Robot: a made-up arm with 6 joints.
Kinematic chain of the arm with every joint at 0, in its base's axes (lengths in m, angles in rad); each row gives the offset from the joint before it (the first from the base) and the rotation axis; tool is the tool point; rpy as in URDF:
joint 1: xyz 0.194 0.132 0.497 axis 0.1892 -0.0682 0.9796
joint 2: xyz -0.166 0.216 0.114 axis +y
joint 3: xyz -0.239 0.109 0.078 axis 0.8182 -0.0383 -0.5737
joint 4: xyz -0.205 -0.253 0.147 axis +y
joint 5: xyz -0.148 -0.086 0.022 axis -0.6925 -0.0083 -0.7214
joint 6: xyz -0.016 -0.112 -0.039 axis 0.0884 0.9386 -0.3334
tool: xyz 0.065 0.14 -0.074 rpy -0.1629 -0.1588 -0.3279
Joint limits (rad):
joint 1: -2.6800..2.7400
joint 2: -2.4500..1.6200
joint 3: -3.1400..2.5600
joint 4: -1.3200..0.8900
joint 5: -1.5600..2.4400
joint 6: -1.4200..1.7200
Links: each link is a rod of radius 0.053 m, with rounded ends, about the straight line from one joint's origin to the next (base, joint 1, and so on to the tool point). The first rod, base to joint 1, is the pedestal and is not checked.
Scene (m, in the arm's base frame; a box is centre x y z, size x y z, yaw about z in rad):
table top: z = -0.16
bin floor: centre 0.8 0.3 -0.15 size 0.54 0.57 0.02 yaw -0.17
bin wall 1: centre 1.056 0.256 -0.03 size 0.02 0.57 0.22 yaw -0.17
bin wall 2: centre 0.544 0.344 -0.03 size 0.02 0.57 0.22 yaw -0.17
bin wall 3: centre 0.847 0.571 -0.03 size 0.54 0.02 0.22 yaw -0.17
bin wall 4: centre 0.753 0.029 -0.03 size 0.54 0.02 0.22 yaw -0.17
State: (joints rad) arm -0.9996 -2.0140 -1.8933 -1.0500 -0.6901 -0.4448
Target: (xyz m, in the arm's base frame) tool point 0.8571 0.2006 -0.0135
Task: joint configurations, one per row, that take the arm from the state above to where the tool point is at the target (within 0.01 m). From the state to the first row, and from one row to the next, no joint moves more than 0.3 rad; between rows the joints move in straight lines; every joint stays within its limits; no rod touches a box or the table.
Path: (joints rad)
1: -1.2739 -1.7871 -1.7013 -1.0487 -0.8351 -0.4484
2: -1.5481 -1.5603 -1.5093 -1.0475 -0.9801 -0.4519
3: -1.8224 -1.3334 -1.3173 -1.0462 -1.1251 -0.4555
4: -2.0967 -1.1066 -1.1253 -1.0449 -1.2700 -0.4590
5: -2.3709 -0.8797 -0.9333 -1.0437 -1.4150 -0.4626
6: -2.6452 -0.6528 -0.7413 -1.0424 -1.5600 -0.4661
7: -2.6510 -0.6355 -0.4692 -0.9757 -1.5486 -0.4338
8: -2.6568 -0.6181 -0.1972 -0.9090 -1.5373 -0.4015
9: -2.6626 -0.6008 0.0749 -0.8423 -1.5259 -0.3692
10: -2.6684 -0.5834 0.3470 -0.7756 -1.5145 -0.3368
11: -2.6742 -0.5660 0.6190 -0.7090 -1.5031 -0.3045
12: -2.6800 -0.5487 0.8911 -0.6423 -1.4918 -0.2722

